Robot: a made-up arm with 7 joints. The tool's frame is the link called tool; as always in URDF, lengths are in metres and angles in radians. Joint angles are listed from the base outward.
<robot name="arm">
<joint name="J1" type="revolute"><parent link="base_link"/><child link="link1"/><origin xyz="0 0.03 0.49"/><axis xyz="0 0.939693 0.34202"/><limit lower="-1.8" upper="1.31"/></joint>
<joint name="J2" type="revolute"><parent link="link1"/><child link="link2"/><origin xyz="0.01 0 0"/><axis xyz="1 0 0"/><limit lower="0.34" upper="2.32"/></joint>
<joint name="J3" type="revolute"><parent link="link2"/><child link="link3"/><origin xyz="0.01 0.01 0"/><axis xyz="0 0 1"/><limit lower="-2.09" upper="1.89"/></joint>
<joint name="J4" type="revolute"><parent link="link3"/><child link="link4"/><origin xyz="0.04 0.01 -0.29"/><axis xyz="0 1 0"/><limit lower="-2.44" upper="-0.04"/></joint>
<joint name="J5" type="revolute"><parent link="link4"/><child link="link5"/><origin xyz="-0.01 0.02 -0.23"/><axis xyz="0 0 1"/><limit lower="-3.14" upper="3.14"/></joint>
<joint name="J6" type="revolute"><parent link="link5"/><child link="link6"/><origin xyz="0 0 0"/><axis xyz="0 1 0"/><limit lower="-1.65" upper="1.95"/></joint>
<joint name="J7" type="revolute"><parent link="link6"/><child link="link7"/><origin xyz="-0.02 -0.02 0.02"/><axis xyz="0 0 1"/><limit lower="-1.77" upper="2.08"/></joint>
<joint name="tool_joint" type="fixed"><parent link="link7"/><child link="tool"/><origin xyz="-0.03 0 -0.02" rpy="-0.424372 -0.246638 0.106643"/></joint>
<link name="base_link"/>
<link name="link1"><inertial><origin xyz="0.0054 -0.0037 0.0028"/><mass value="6.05"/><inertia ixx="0.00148" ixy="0" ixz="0" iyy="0.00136" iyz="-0.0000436" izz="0.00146"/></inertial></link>
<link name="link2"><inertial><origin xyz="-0.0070 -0.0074 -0.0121"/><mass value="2.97"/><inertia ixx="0.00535" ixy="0" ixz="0" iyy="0.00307" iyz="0" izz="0.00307"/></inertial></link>
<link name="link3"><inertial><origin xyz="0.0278 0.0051 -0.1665"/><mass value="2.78"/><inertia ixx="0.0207" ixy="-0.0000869" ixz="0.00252" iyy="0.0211" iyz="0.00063" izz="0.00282"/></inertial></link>
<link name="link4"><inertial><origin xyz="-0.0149 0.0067 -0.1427"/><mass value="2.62"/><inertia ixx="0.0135" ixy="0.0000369" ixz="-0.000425" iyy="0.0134" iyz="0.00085" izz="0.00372"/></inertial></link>
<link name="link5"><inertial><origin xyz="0.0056 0.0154 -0.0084"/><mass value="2.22"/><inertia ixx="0.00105" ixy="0" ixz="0" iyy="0.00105" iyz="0" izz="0.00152"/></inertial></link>
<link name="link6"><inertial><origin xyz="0.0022 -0.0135 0.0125"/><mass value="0.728"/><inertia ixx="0.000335" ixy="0" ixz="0" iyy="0.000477" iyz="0" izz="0.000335"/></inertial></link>
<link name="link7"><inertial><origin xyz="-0.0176 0.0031 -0.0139"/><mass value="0.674"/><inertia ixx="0.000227" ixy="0" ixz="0" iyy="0.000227" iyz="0" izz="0.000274"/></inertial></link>
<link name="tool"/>
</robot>
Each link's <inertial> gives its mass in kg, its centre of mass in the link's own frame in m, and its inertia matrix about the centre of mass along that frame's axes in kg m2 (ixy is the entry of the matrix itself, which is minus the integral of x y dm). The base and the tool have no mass. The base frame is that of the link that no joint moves.
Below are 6 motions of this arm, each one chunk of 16 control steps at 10 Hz.
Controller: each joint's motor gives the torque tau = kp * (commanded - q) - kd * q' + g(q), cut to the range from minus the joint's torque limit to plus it. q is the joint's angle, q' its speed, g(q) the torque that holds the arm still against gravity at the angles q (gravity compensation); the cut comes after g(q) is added. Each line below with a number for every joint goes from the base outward.
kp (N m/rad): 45 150 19 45 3.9 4.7 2.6
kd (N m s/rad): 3.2 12 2.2 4 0.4 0.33 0.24
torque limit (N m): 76 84 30 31 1.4 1.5 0.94
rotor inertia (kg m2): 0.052 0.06 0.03 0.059 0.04 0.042 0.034
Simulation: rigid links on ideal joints. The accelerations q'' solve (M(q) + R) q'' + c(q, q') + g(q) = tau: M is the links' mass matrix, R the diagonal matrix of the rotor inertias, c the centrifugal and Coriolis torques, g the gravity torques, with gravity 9.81 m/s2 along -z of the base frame. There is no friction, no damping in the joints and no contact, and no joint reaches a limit. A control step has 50 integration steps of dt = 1/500 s. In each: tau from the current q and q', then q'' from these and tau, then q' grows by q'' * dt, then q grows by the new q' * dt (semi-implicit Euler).
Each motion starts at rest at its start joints. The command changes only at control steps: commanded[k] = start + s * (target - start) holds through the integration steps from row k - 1 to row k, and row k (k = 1, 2, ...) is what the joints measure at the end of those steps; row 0 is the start. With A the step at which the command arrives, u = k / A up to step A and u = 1 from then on. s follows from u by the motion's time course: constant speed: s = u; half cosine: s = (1 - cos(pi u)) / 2; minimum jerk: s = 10 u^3 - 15 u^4 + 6 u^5; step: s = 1 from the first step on.
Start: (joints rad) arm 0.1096 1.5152 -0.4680 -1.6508 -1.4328 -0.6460 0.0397
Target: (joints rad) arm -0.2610 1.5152 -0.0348 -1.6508 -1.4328 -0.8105 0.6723
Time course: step
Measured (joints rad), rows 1 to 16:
1: 0.0014 1.4814 -0.4514 -1.6222 -1.4372 -0.7124 0.1838
2: -0.1382 1.4767 -0.3489 -1.6311 -1.4382 -0.8226 0.4995
3: -0.2570 1.4973 -0.1883 -1.6485 -1.4347 -0.8778 0.7447
4: -0.3354 1.5251 -0.0199 -1.6570 -1.4315 -0.8638 0.8248
5: -0.3687 1.5447 0.1106 -1.6602 -1.4313 -0.8208 0.7804
6: -0.3673 1.5498 0.1715 -1.6613 -1.4330 -0.7899 0.6974
7: -0.3437 1.5439 0.1595 -1.6598 -1.4345 -0.7853 0.6391
8: -0.3089 1.5323 0.0973 -1.6554 -1.4348 -0.7982 0.6247
9: -0.2720 1.5194 0.0172 -1.6503 -1.4340 -0.8131 0.6410
10: -0.2406 1.5089 -0.0540 -1.6466 -1.4328 -0.8203 0.6658
11: -0.2209 1.5029 -0.1015 -1.6450 -1.4319 -0.8195 0.6831
12: -0.2157 1.5015 -0.1208 -1.6451 -1.4316 -0.8153 0.6881
13: -0.2235 1.5037 -0.1148 -1.6462 -1.4318 -0.8119 0.6843
14: -0.2394 1.5081 -0.0912 -1.6480 -1.4323 -0.8107 0.6773
15: -0.2570 1.5132 -0.0596 -1.6501 -1.4327 -0.8107 0.6716
16: -0.2710 1.5176 -0.0295 -1.6519 -1.4331 -0.8106 0.6687

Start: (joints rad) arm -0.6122 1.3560 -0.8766 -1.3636 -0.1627 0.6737 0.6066
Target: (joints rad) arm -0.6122 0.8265 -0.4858 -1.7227 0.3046 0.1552 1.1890
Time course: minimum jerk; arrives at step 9
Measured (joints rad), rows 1 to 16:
1: -0.6112 1.3528 -0.8727 -1.3643 -0.1610 0.6712 0.6084
2: -0.6066 1.3321 -0.8504 -1.3707 -0.1489 0.6531 0.6218
3: -0.6004 1.2788 -0.8042 -1.3959 -0.1123 0.6014 0.6641
4: -0.5969 1.1893 -0.7432 -1.4497 -0.0441 0.5098 0.7473
5: -0.5984 1.0767 -0.6849 -1.5279 0.0497 0.3917 0.8679
6: -0.6046 0.9650 -0.6414 -1.6130 0.1524 0.2733 1.0055
7: -0.6139 0.8781 -0.6119 -1.6849 0.2433 0.1815 1.1301
8: -0.6238 0.8296 -0.5881 -1.7295 0.3051 0.1330 1.2142
9: -0.6303 0.8166 -0.5612 -1.7438 0.3303 0.1270 1.2454
10: -0.6293 0.8202 -0.5253 -1.7381 0.3273 0.1437 1.2344
11: -0.6235 0.8266 -0.4897 -1.7273 0.3139 0.1594 1.2063
12: -0.6178 0.8307 -0.4661 -1.7202 0.3031 0.1638 1.1829
13: -0.6150 0.8314 -0.4586 -1.7184 0.2991 0.1599 1.1736
14: -0.6145 0.8298 -0.4635 -1.7198 0.3001 0.1550 1.1762
15: -0.6146 0.8277 -0.4739 -1.7221 0.3028 0.1528 1.1839
16: -0.6138 0.8260 -0.4839 -1.7236 0.3048 0.1535 1.1904

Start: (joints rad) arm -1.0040 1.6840 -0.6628 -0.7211 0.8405 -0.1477 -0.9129
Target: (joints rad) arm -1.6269 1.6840 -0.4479 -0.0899 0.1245 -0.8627 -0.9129
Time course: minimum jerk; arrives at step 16
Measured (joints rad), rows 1 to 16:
1: -1.0048 1.6838 -0.6630 -0.7203 0.8400 -0.1483 -0.9129
2: -1.0100 1.6825 -0.6639 -0.7150 0.8360 -0.1533 -0.9128
3: -1.0242 1.6801 -0.6648 -0.7006 0.8232 -0.1691 -0.9124
4: -1.0510 1.6772 -0.6630 -0.6735 0.7961 -0.2018 -0.9118
5: -1.0929 1.6750 -0.6551 -0.6325 0.7519 -0.2531 -0.9111
6: -1.1503 1.6744 -0.6383 -0.5786 0.6906 -0.3210 -0.9107
7: -1.2210 1.6762 -0.6122 -0.5147 0.6152 -0.4008 -0.9109
8: -1.2997 1.6802 -0.5792 -0.4442 0.5307 -0.4868 -0.9119
9: -1.3789 1.6858 -0.5440 -0.3704 0.4429 -0.5736 -0.9134
10: -1.4513 1.6912 -0.5118 -0.2971 0.3581 -0.6559 -0.9147
11: -1.5118 1.6947 -0.4860 -0.2291 0.2821 -0.7288 -0.9153
12: -1.5588 1.6954 -0.4677 -0.1718 0.2189 -0.7883 -0.9150
13: -1.5924 1.6937 -0.4559 -0.1293 0.1712 -0.8316 -0.9140
14: -1.6134 1.6910 -0.4492 -0.1028 0.1396 -0.8580 -0.9130
15: -1.6236 1.6885 -0.4463 -0.0905 0.1232 -0.8691 -0.9124
16: -1.6265 1.6865 -0.4460 -0.0877 0.1186 -0.8690 -0.9123

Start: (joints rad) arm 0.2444 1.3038 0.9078 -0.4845 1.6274 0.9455 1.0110
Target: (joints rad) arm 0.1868 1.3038 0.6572 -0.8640 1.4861 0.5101 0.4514
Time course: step
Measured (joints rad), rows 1 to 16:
1: 0.2852 1.2804 0.8404 -0.6706 1.5930 0.7850 0.8672
2: 0.2182 1.2907 0.7223 -0.8043 1.5209 0.5228 0.5828
3: 0.1472 1.3079 0.6317 -0.8846 1.4708 0.3886 0.3752
4: 0.1255 1.3180 0.6062 -0.9168 1.4583 0.4065 0.3156
5: 0.1429 1.3187 0.6260 -0.9074 1.4679 0.4851 0.3596
6: 0.1729 1.3123 0.6542 -0.8807 1.4814 0.5394 0.4300
7: 0.1957 1.3038 0.6690 -0.8585 1.4896 0.5455 0.4756
8: 0.2044 1.2980 0.6679 -0.8488 1.4915 0.5244 0.4846
9: 0.2015 1.2966 0.6594 -0.8502 1.4895 0.5046 0.4707
10: 0.1934 1.2988 0.6521 -0.8570 1.4869 0.4987 0.4532
11: 0.1859 1.3023 0.6502 -0.8639 1.4854 0.5034 0.4434
12: 0.1819 1.3052 0.6530 -0.8679 1.4851 0.5100 0.4430
13: 0.1817 1.3065 0.6574 -0.8685 1.4855 0.5132 0.4475
14: 0.1837 1.3062 0.6604 -0.8670 1.4860 0.5128 0.4521
15: 0.1861 1.3051 0.6609 -0.8649 1.4862 0.5110 0.4541
16: 0.1877 1.3038 0.6594 -0.8633 1.4862 0.5096 0.4537

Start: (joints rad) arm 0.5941 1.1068 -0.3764 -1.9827 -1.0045 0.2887 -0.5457
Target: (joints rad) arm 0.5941 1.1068 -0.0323 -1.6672 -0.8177 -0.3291 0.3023
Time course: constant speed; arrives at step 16
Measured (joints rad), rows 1 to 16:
1: 0.5942 1.1056 -0.3711 -1.9740 -1.0014 0.2736 -0.5308
2: 0.5954 1.1051 -0.3574 -1.9553 -0.9926 0.2352 -0.4890
3: 0.5972 1.1054 -0.3369 -1.9327 -0.9796 0.1856 -0.4279
4: 0.5979 1.1060 -0.3129 -1.9106 -0.9653 0.1383 -0.3609
5: 0.5970 1.1065 -0.2880 -1.8901 -0.9517 0.0981 -0.2981
6: 0.5949 1.1068 -0.2635 -1.8709 -0.9394 0.0622 -0.2424
7: 0.5929 1.1071 -0.2396 -1.8520 -0.9280 0.0264 -0.1918
8: 0.5917 1.1072 -0.2165 -1.8329 -0.9170 -0.0114 -0.1425
9: 0.5915 1.1073 -0.1942 -1.8134 -0.9057 -0.0507 -0.0921
10: 0.5920 1.1072 -0.1728 -1.7935 -0.8942 -0.0902 -0.0397
11: 0.5929 1.1071 -0.1521 -1.7735 -0.8824 -0.1292 0.0140
12: 0.5937 1.1070 -0.1318 -1.7536 -0.8706 -0.1676 0.0680
13: 0.5943 1.1068 -0.1114 -1.7337 -0.8588 -0.2059 0.1217
14: 0.5946 1.1067 -0.0906 -1.7140 -0.8470 -0.2443 0.1749
15: 0.5945 1.1067 -0.0694 -1.6943 -0.8353 -0.2829 0.2278
16: 0.5943 1.1067 -0.0477 -1.6746 -0.8237 -0.3217 0.2805

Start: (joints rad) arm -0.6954 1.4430 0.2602 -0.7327 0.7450 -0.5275 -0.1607
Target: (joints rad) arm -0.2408 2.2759 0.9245 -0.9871 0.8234 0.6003 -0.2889
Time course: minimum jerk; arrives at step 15
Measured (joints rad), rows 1 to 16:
1: -0.6940 1.4441 0.2599 -0.7332 0.7452 -0.5263 -0.1607
2: -0.6849 1.4516 0.2590 -0.7361 0.7468 -0.5171 -0.1610
3: -0.6629 1.4725 0.2625 -0.7424 0.7504 -0.4876 -0.1625
4: -0.6270 1.5126 0.2789 -0.7521 0.7561 -0.4274 -0.1666
5: -0.5810 1.5743 0.3162 -0.7647 0.7632 -0.3338 -0.1748
6: -0.5317 1.6565 0.3777 -0.7812 0.7708 -0.2126 -0.1879
7: -0.4855 1.7554 0.4605 -0.8049 0.7785 -0.0737 -0.2050
8: -0.4439 1.8650 0.5587 -0.8368 0.7862 0.0719 -0.2245
9: -0.4062 1.9767 0.6643 -0.8748 0.7937 0.2151 -0.2442
10: -0.3721 2.0811 0.7663 -0.9150 0.8004 0.3473 -0.2622
11: -0.3410 2.1692 0.8534 -0.9528 0.8062 0.4600 -0.2768
12: -0.3129 2.2350 0.9170 -0.9836 0.8107 0.5455 -0.2871
13: -0.2888 2.2757 0.9535 -1.0037 0.8140 0.5989 -0.2928
14: -0.2695 2.2928 0.9646 -1.0114 0.8164 0.6207 -0.2944
15: -0.2550 2.2921 0.9568 -1.0081 0.8183 0.6185 -0.2931
16: -0.2436 2.2832 0.9400 -0.9975 0.8206 0.6060 -0.2906

